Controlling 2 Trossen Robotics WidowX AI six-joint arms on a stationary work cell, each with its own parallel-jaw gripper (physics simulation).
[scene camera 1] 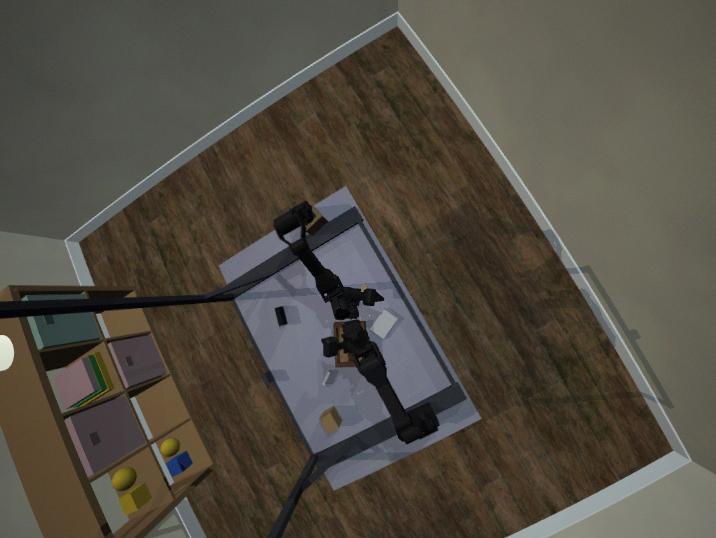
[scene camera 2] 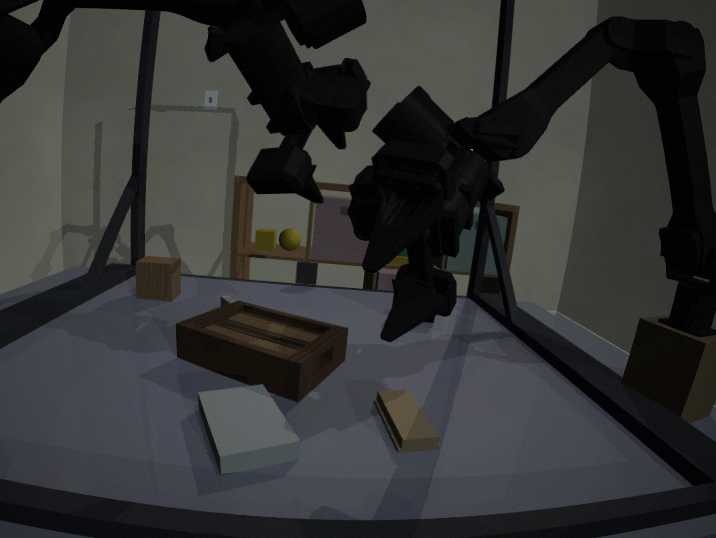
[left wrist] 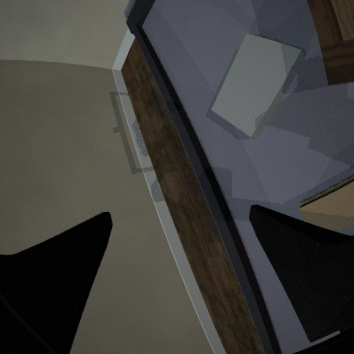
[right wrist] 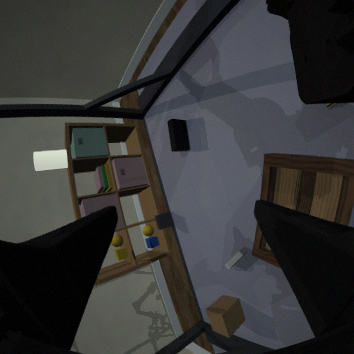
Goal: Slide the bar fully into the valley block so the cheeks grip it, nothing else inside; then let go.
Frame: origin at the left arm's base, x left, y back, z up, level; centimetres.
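Seen in the pictures: left gripper, fingertip midpoint: (scene camera 1: 377, 298) (scene camera 2: 377, 309) (left wrist: 181, 215); right gripper, fingertip midpoint: (scene camera 1: 331, 337) (scene camera 2: 331, 173) (right wrist: 185, 210); left arm's base, link origin: (scene camera 1: 306, 215) (scene camera 2: 688, 327); right arm's base, link origin: (scene camera 1: 424, 419).
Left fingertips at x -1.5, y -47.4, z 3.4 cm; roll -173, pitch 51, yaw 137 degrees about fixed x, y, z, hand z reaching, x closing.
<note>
Offsets run from my left fingertips to a thing's middle.
The valley block, a dark brown open wooden frame @(dx -23.6, dy -6.6, dz -13.1 cm) (scene camera 1: 337, 330) (scene camera 2: 243, 363) (left wrist: 342, 57) (right wrist: 300, 161), has two lighter cheeks inside with a dark groove between them; part of it is hidden by my arms in scene camera 1. A tan wooden bar @(dx -5.7, dy +7.4, dz -14.9 cm) (scene camera 1: 363, 287) (scene camera 2: 408, 417) (left wrist: 332, 210) with a stepped long edge lies flat apart from it. My left gripper (scene camera 2: 376, 302) (left wrist: 181, 215) is open and empty, above the table on the tan bar's side of the block. My right gripper (scene camera 2: 331, 172) (right wrist: 185, 210) is open and empty, high above the block's area.
A pale slab @(dx -6.6, dy -10.0, dz -14.6 cm) (scene camera 1: 383, 323) (scene camera 2: 248, 426) (left wrist: 255, 87) lies close to the block. A thin pale stick @(dx -42.9, dy -10.8, dz -14.4 cm) (scene camera 1: 327, 377) (right wrist: 235, 259) lies on its other side. A wooden cube @(dx -53.4, dy -25.7, dz -11.9 cm) (scene camera 1: 330, 420) (scene camera 2: 158, 278) (right wrist: 226, 316) and a black block @(dx -40.1, dy +24.7, dz -13.1 cm) (scene camera 1: 281, 315) (right wrist: 179, 135) stand farther off.
</note>
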